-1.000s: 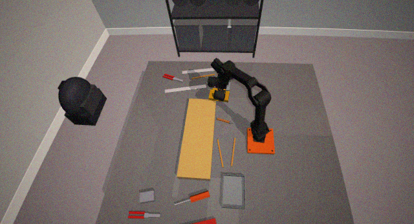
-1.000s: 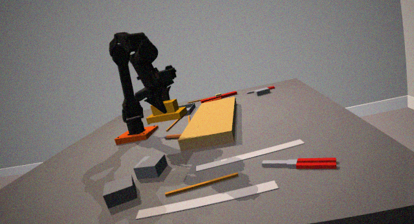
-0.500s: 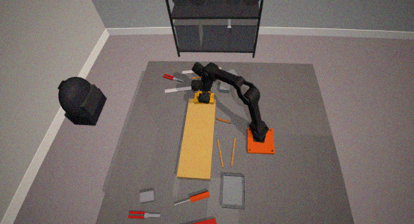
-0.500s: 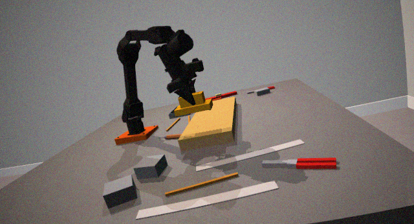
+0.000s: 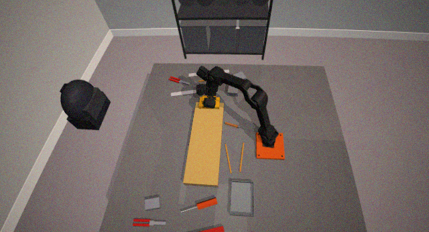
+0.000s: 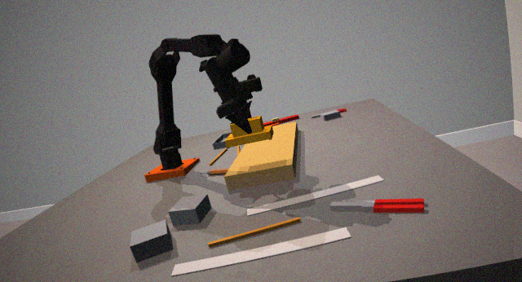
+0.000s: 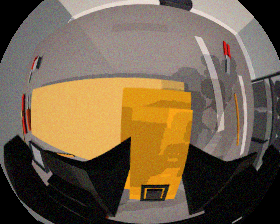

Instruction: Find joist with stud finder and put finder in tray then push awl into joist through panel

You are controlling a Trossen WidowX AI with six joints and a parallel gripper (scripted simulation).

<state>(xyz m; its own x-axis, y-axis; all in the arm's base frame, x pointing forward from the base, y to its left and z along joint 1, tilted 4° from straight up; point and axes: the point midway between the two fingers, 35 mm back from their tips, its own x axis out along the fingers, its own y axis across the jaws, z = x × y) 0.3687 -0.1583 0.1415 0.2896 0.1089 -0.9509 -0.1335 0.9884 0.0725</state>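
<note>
My gripper tip is 4 cm past the indicator window, 3 cm below it and 1 cm to the left of it. Round my gripper tip: grey tray 48 cm to the left, 28 cm behind, 12 cm below; then awl 18 cm behind, 12 cm below, 7 cm to the left; then stud finder 2 cm behind, 2 cm above.
</note>
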